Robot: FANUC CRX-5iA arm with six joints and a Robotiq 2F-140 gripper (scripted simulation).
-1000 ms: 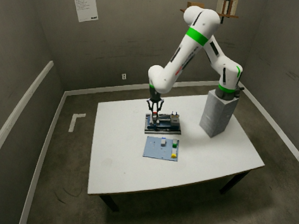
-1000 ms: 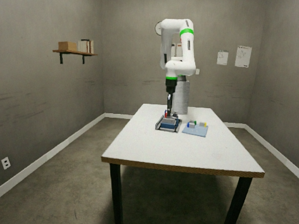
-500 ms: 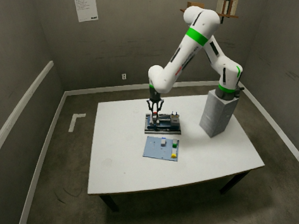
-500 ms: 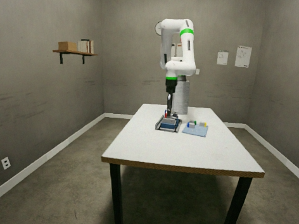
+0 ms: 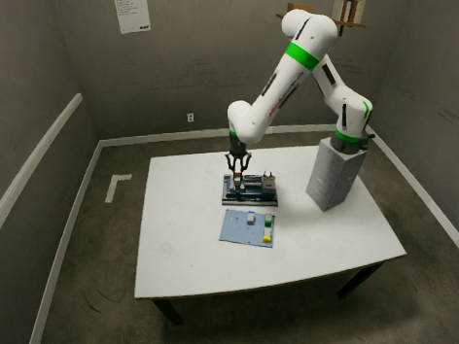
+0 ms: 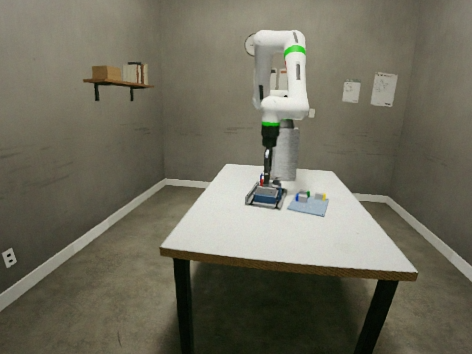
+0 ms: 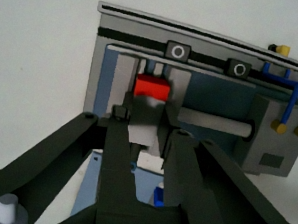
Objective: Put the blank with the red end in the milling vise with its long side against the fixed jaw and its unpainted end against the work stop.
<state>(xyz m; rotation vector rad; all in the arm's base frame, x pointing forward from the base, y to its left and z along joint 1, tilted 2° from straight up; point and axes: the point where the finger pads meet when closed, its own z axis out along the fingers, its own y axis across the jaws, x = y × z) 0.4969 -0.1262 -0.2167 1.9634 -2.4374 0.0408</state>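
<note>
Right now my hand is 3 cm above the red-ended blank. From my hand the other things lie so: work stop 1 cm ahead, 5 cm to the left, 5 cm below; then plate 1 cm behind, 24 cm to the left, 14 cm below; then blue-ended blank 3 cm behind, 20 cm to the left, 12 cm below.
</note>
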